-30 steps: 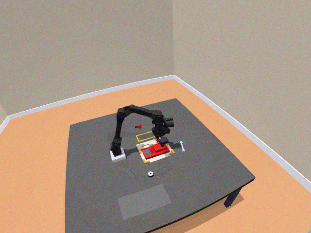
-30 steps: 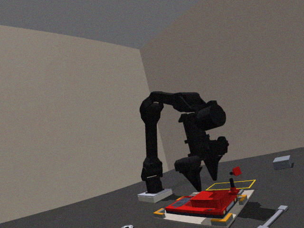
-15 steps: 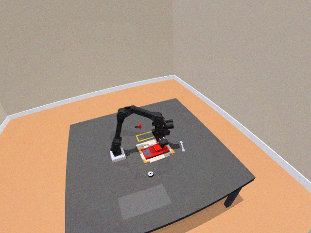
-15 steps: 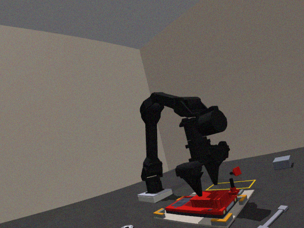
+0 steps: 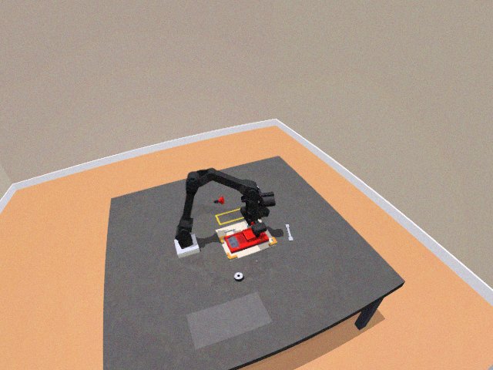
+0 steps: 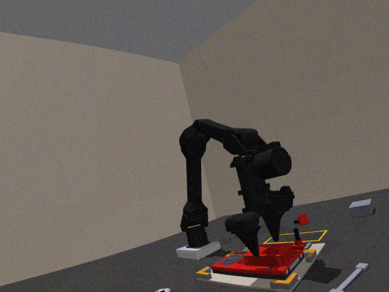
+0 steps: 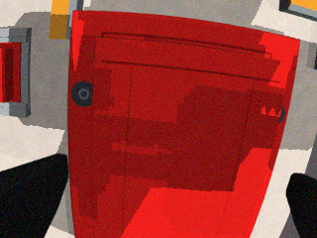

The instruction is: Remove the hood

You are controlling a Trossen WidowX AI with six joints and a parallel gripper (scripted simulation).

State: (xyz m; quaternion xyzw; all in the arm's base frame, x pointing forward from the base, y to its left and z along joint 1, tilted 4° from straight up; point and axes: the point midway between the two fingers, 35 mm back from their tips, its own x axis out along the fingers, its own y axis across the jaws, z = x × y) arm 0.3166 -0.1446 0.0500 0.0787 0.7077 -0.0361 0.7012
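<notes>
Right now the red hood is 10 mm below my gripper tip. The rest, counted from my gripper tip: wrench-like bar: 170 mm ahead, 70 mm to the right, 50 mm below; grey engine block: 10 mm to the left, 30 mm below.
</notes>
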